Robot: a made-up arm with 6 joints.
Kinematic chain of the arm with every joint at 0, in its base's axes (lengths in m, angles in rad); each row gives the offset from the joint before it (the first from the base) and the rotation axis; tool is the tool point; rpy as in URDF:
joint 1: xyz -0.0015 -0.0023 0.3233 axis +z
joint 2: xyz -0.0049 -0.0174 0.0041 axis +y
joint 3: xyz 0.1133 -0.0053 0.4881 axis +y
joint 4: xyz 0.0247 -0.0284 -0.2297 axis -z
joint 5: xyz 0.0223 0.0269 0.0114 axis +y
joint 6: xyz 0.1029 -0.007 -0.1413 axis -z
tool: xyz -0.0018 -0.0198 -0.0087 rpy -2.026 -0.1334 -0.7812
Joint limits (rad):
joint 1: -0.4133..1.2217
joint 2: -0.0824..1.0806
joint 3: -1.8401..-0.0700
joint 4: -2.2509..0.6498
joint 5: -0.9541..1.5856
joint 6: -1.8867..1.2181
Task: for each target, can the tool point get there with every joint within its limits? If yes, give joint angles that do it. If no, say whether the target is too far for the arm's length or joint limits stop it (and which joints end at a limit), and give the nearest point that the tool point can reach.
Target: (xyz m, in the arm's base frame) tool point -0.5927 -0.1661 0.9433
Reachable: no: joint limits stop it (at a limit: joint 1, joint 2, joint 3, joint 5) | nearest point -0.1172 0.0317 0.6042 | short by 0.617 m
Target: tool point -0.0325 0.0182 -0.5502
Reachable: no: joint limits stop it (at a limit: joint 1, joint 2) | nearest point 0.1255 0.2737 0.0796 | short by 0.698 m
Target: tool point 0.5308 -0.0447 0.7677
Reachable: yes | joints 0.0555 0.0643 -1.0281 0.1602 -0.1969 -0.8743
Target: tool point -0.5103 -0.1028 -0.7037
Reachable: no: too far | nearest point 0.0469 0.2590 0.1203 | short by 1.058 m
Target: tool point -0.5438 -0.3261 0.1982
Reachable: no: joint limits stop it (at a limit: joint 1, joint 2, joint 3, joint 5, joint 6) | nearest point -0.0158 -0.1446 0.4772 | short by 0.624 m
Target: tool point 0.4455 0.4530 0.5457
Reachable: yes | joints 0.8896 0.3904 -1.4150 -1.0525 0.7859 -0.1091
